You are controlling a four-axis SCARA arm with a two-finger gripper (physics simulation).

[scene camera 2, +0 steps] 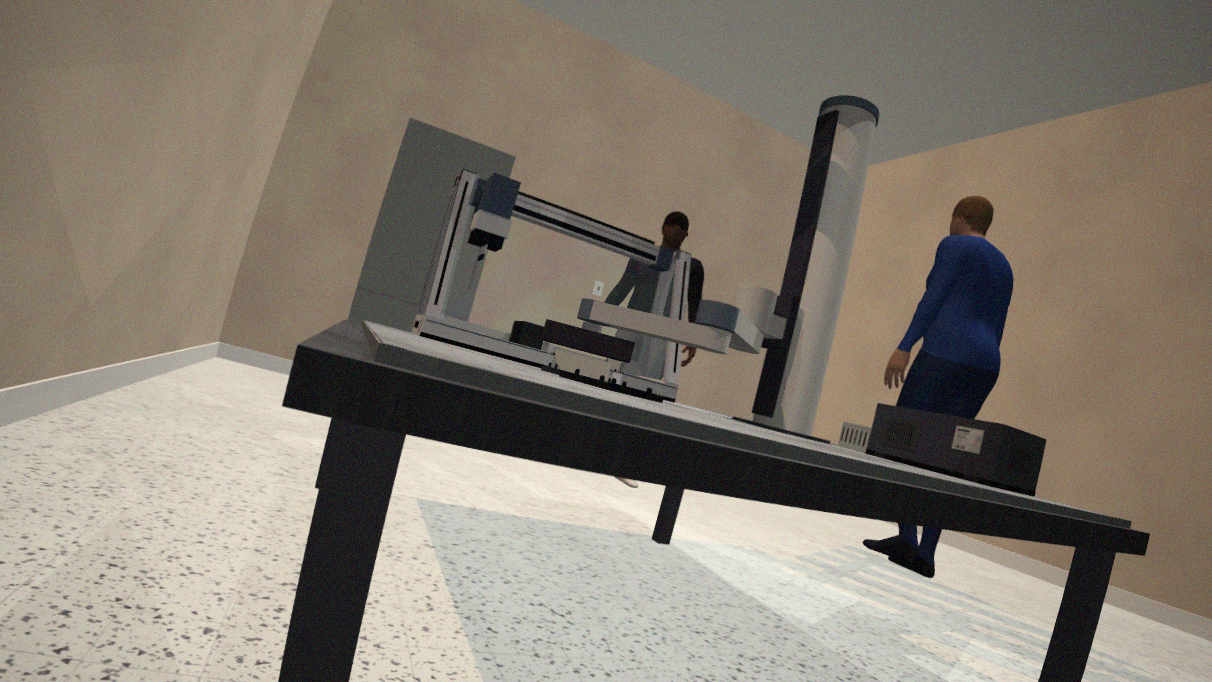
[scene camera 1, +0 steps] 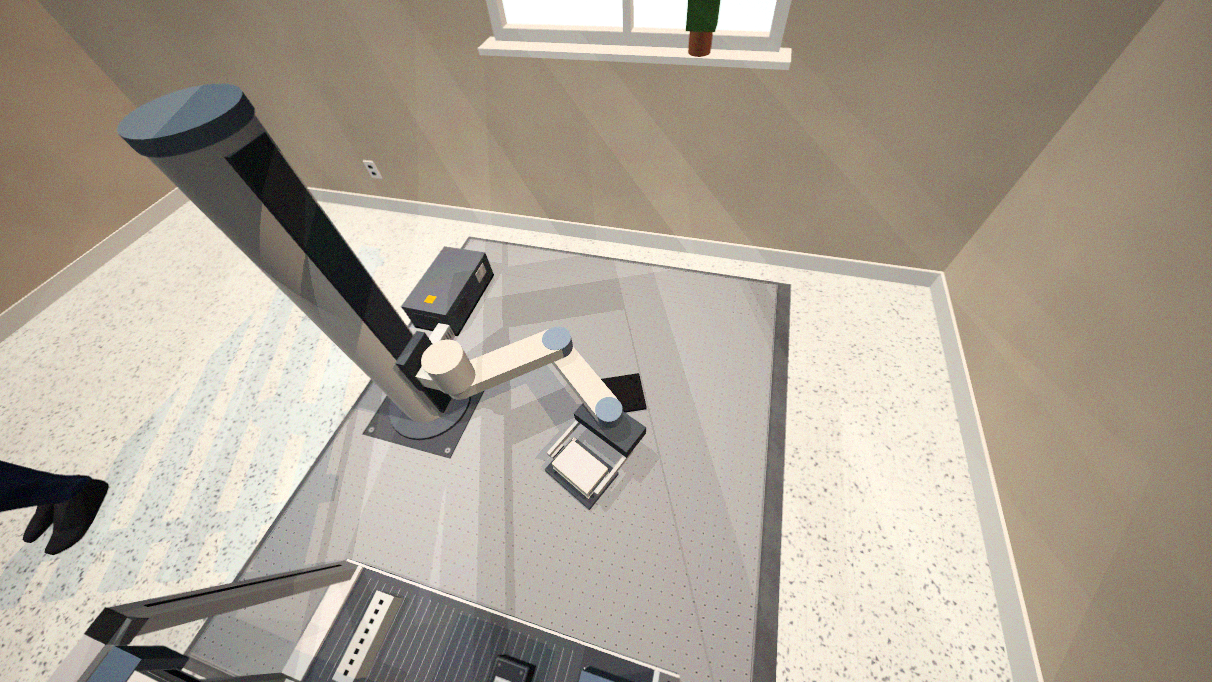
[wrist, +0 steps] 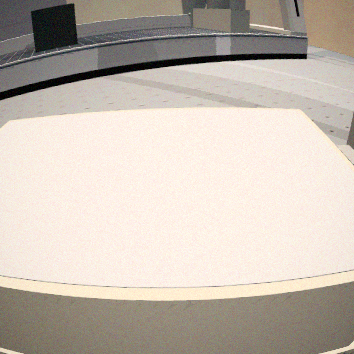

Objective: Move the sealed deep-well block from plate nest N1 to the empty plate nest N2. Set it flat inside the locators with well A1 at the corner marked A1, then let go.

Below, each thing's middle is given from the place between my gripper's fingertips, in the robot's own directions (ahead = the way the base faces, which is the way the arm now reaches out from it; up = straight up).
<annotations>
My gripper is now 2 cm to the right of the sealed deep-well block (scene camera 1: 575, 464), 2 cm above it and 1 cm short of it. Round my hand: controller box (scene camera 2: 934, 447): 63 cm behind, 52 cm to the left, 1 cm above; ribbed deck (scene camera 1: 475, 613): 45 cm to the right, 13 cm behind, 2 cm below.
</annotations>
